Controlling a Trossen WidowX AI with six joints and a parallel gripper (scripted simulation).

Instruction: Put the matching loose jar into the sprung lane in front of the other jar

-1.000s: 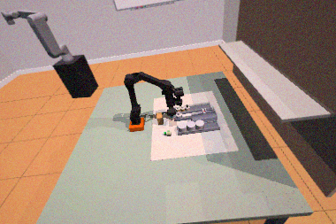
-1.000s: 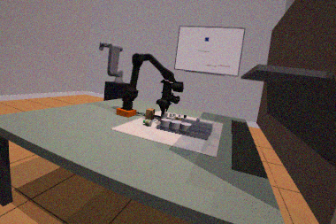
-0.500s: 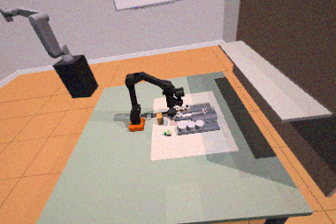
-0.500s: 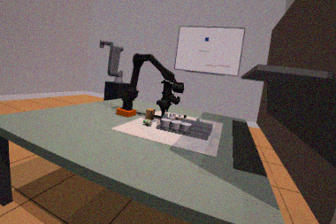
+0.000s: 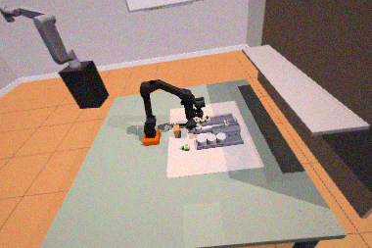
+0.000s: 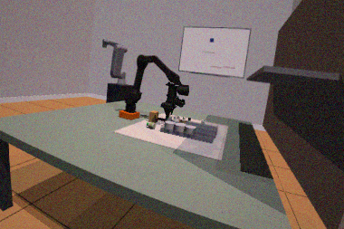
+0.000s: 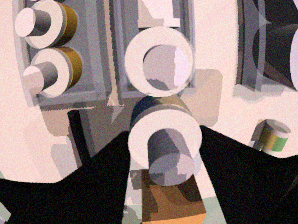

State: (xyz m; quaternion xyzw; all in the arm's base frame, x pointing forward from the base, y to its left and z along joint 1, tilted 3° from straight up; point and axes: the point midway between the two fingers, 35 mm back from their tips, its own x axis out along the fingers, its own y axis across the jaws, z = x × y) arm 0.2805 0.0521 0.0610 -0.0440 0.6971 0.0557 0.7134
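My gripper tip is 100 mm short of the white mat, 50 mm above it and 10 mm to the left of it. Also, from my gripper tip: grey lane rack (200 mm ahead, 30 mm below); then tan block (100 mm behind, 20 mm to the right, 20 mm below).
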